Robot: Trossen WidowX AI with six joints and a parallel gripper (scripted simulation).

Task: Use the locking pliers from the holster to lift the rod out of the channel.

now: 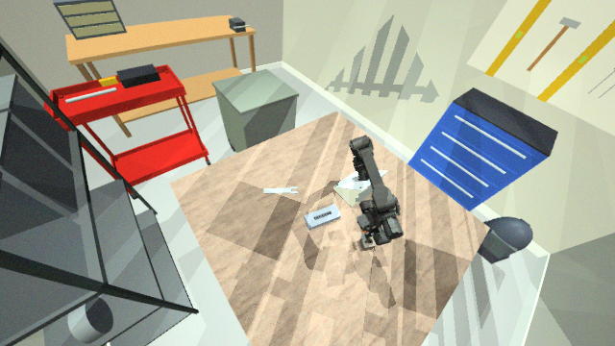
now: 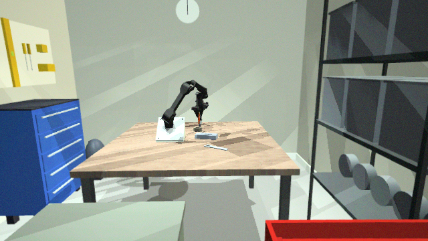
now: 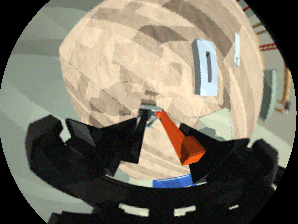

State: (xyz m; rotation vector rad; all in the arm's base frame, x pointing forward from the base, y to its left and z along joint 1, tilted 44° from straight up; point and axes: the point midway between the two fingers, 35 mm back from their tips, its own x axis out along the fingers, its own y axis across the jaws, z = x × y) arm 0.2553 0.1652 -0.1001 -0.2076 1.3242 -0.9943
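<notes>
The light blue channel block is 5 cm ahead of my gripper tip, 20 cm to the right of it and 12 cm below it. Round my gripper tip: flat silver wrench: 9 cm ahead, 45 cm to the right, 14 cm below; grey holster: 2 cm behind, 4 cm to the left, 13 cm below.
</notes>
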